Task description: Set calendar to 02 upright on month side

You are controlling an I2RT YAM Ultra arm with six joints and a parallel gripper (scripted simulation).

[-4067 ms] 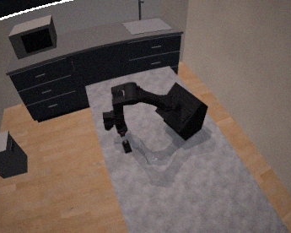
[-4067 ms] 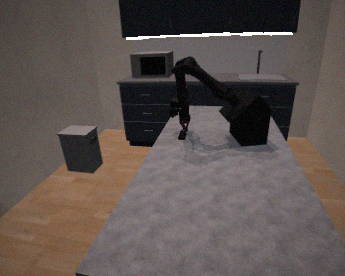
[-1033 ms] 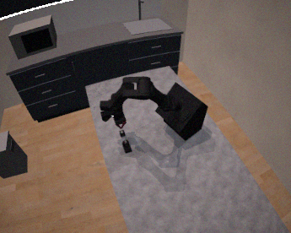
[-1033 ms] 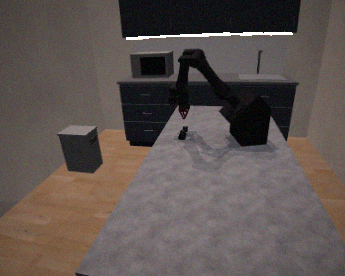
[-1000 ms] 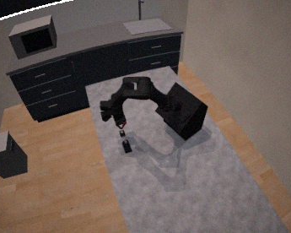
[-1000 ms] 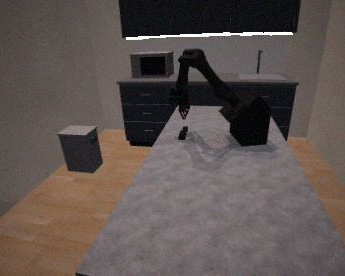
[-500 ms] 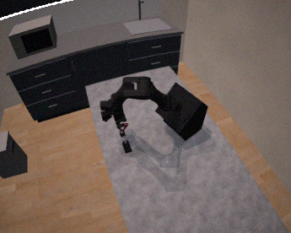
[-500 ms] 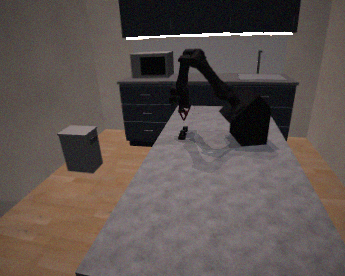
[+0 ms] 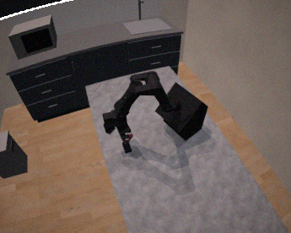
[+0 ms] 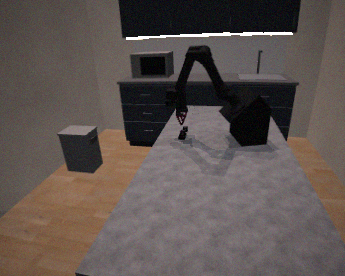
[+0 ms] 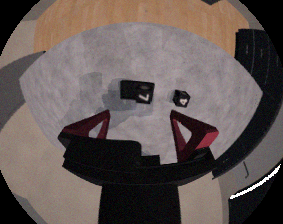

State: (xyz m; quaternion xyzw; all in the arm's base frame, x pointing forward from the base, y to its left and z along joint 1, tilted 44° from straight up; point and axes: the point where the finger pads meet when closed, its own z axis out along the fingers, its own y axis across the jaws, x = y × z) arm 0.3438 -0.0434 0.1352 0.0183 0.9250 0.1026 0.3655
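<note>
The dark tray lies 10 mm to the left of my hand and 100 mm below it. Round my hand: dark calendar cube 10 mm behind, 100 mm to the right, 90 mm below.
</note>
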